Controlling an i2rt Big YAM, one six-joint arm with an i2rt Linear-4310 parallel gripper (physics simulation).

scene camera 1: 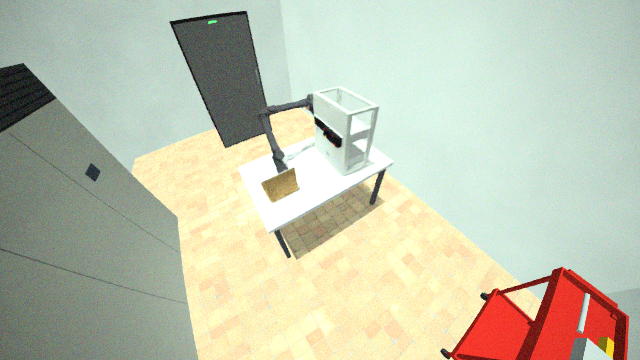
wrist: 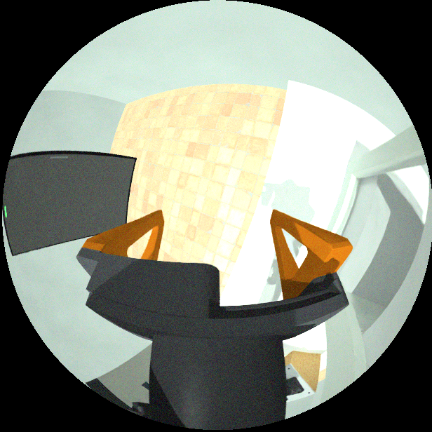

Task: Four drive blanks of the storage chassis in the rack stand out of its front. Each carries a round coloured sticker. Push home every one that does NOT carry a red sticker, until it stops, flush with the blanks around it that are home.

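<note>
From scene camera 1 I can see a white rack (scene camera 1: pixel 330 117). The wrist view gives me that rack too (wrist: pixel 382 229), and my gripper (wrist: pixel 216 215) is there with it.
</note>
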